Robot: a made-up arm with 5 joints.
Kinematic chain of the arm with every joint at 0, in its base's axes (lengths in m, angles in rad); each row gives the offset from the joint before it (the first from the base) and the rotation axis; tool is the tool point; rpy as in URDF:
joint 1: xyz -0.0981 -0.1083 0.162 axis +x
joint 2: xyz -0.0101 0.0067 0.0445 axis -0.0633 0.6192 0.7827
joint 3: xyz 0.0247 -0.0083 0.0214 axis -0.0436 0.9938 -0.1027
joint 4: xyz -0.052 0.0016 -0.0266 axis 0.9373 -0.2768 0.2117
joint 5: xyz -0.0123 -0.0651 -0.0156 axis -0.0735 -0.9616 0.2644
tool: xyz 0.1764 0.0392 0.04 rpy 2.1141 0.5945 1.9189
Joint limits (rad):
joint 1: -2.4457..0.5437
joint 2: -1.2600..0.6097
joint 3: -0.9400..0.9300
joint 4: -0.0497..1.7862
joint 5: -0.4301..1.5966
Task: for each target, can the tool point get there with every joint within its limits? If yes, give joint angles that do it. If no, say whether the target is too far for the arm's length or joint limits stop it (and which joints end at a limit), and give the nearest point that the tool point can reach.
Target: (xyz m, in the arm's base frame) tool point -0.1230 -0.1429 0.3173
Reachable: yes | joints -0.6500 -0.6763 0.0598 1.5868 0.4856
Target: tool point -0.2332 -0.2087 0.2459
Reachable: yes | joints 0.2384 -0.5102 0.0948 1.0506 1.2977
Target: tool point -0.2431 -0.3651 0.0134
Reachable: no: joint limits stop it (at a limit: joint 1, joint 4, joint 5) | nearest point -0.1801 -0.2524 0.1065 | short by 0.159 m
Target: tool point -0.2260 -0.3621 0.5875
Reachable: no: too far | nearest point -0.1580 -0.2258 0.3590 | short by 0.275 m
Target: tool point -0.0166 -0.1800 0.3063
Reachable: yes | joints 0.1364 0.2235 0.6188 0.6868 0.9304
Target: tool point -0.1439 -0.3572 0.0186
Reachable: no: joint limits stop it (at a limit: joint 1, joint 2, joint 5) | nearest point -0.1339 -0.2604 0.0957 | short by 0.124 m
